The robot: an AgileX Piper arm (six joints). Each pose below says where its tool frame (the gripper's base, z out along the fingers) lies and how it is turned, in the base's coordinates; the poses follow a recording.
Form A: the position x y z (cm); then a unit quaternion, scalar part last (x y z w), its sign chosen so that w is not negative.
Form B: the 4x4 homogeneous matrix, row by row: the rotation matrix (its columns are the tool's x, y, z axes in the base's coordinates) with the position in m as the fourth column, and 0 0 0 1 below. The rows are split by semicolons. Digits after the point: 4 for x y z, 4 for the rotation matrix.
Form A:
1: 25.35 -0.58 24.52 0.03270 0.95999 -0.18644 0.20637
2: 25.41 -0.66 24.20 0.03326 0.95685 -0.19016 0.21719
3: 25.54 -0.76 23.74 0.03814 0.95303 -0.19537 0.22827
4: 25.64 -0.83 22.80 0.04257 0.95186 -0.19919 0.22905
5: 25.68 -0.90 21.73 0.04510 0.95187 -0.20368 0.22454
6: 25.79 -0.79 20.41 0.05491 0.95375 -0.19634 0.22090
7: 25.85 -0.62 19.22 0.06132 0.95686 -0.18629 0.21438
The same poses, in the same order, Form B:
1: -0.9127 0.1397 0.3840 0.2535; -0.0142 0.9283 -0.3715 -0.0058; -0.4084 -0.3445 -0.8453 0.2452; 0 0 0 1
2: -0.9034 0.1463 0.4030 0.2541; -0.0190 0.9255 -0.3784 -0.0066; -0.4283 -0.3495 -0.8333 0.2420; 0 0 0 1
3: -0.8929 0.1619 0.4202 0.2554; -0.0165 0.9208 -0.3898 -0.0076; -0.4500 -0.3550 -0.8194 0.2374; 0 0 0 1
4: -0.8914 0.1723 0.4191 0.2564; -0.0102 0.9170 -0.3987 -0.0083; -0.4530 -0.3597 -0.8157 0.2280; 0 0 0 1
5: -0.8951 0.1773 0.4091 0.2568; -0.0056 0.9130 -0.4080 -0.0090; -0.4458 -0.3675 -0.8162 0.2173; 0 0 0 1
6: -0.8964 0.1915 0.3998 0.2579; 0.0180 0.9169 -0.3988 -0.0079; -0.4429 -0.3503 -0.8253 0.2041; 0 0 0 1
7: -0.9006 0.1972 0.3874 0.2585; 0.0375 0.9231 -0.3828 -0.0062; -0.4331 -0.3302 -0.8387 0.1922; 0 0 0 1
